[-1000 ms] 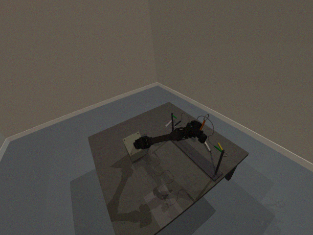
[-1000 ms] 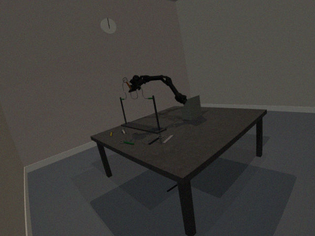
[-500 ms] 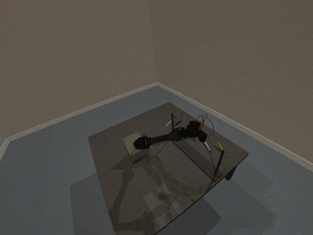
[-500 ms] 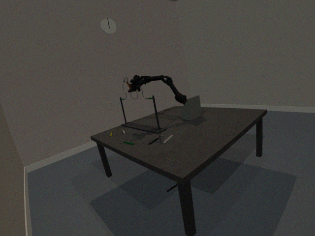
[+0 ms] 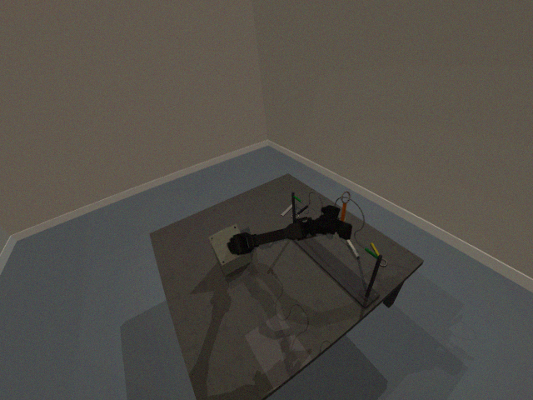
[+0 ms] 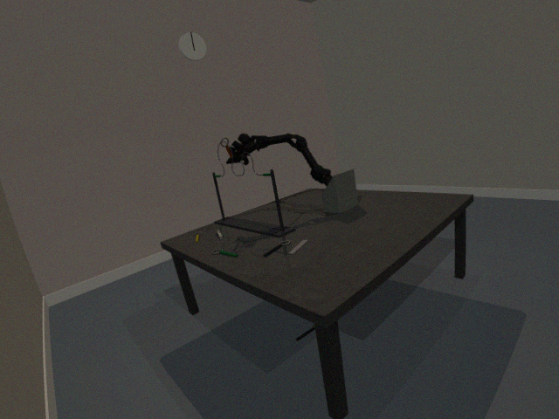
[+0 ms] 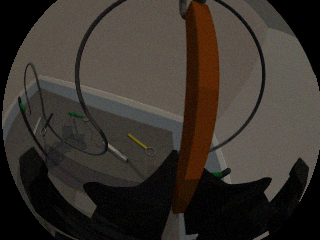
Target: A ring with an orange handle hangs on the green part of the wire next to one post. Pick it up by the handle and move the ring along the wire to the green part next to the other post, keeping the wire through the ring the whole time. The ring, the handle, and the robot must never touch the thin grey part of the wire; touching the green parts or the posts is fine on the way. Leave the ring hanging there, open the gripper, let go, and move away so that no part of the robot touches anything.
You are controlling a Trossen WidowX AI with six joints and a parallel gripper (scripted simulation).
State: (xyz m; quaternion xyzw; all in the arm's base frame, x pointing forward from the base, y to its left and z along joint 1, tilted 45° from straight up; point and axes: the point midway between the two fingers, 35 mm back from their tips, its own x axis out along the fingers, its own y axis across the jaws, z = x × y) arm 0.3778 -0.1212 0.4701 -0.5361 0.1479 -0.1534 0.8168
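Now: the ring with orange handle 9 cm above my gripper tip, 4 cm to the left of it and 1 cm behind it. The rest, counted from my gripper tip: green-handled ring 37 cm below, 36 cm to the left, 33 cm ahead; black-handled ring 56 cm to the left, 37 cm below, 15 cm ahead; white piece 37 cm below, 19 cm ahead, 9 cm to the left.
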